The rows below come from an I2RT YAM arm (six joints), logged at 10 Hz.
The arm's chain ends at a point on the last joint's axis. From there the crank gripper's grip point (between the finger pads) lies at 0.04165 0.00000 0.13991 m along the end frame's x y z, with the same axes.
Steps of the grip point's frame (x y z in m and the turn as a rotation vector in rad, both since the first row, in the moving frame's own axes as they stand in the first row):
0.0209, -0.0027, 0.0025, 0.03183, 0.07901, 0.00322
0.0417, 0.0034, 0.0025, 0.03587, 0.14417, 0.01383
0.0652, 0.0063, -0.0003, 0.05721, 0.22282, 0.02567
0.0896, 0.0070, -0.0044, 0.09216, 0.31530, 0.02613
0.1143, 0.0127, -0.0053, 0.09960, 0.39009, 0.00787
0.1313, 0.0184, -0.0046, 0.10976, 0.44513, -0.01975
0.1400, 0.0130, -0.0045, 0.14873, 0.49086, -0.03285
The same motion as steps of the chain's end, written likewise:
0.0100, 0.0015, 0.0063, 0.03183, 0.07901, 0.00322
0.0220, 0.0076, 0.0100, 0.03587, 0.14417, 0.01383
0.0352, 0.0125, 0.0126, 0.05721, 0.22282, 0.02567
0.0482, 0.0174, 0.0159, 0.09216, 0.31530, 0.02613
0.0643, 0.0249, 0.0217, 0.09960, 0.39009, 0.00787
0.0754, 0.0336, 0.0278, 0.10976, 0.44513, -0.01975
0.0796, 0.0338, 0.0332, 0.14873, 0.49086, -0.03285

